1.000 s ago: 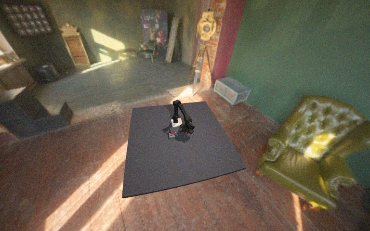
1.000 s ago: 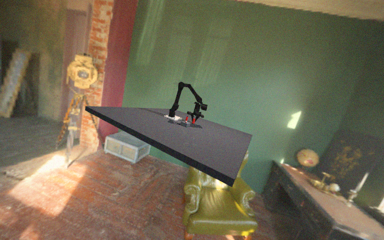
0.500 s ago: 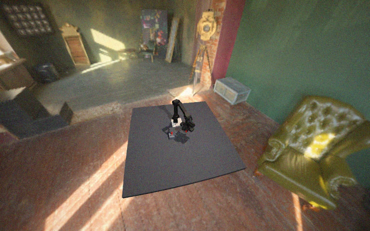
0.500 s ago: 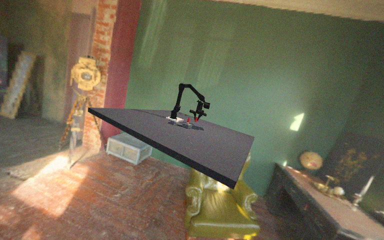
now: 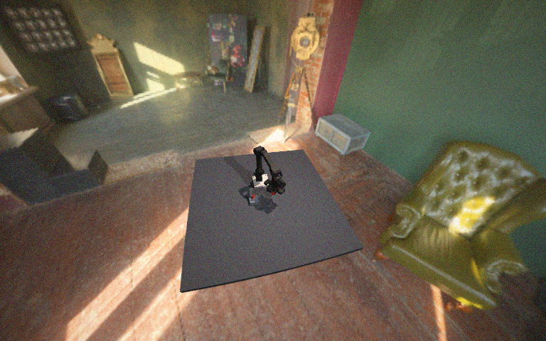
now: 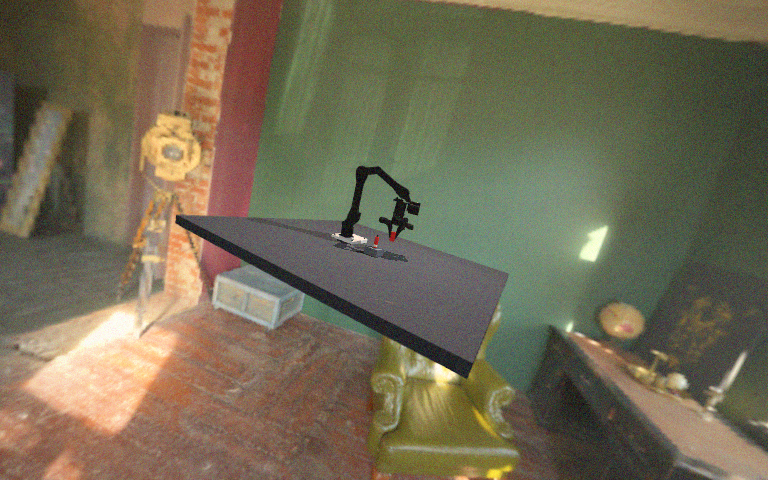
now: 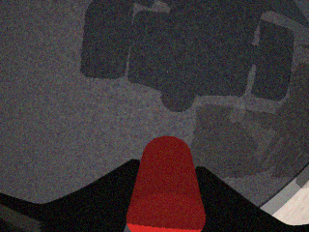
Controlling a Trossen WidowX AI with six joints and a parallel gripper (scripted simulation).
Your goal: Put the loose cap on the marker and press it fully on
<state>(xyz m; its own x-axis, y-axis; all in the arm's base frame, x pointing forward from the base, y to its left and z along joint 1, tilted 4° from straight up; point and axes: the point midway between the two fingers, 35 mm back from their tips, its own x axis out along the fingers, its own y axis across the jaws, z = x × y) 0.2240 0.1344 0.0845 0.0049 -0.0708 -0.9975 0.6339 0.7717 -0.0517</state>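
Now: gripper tip 17 cm to the left of the holder block, 6 cm above it and 4 cm short of it. Round my gripper tip: red cap 1 cm above.
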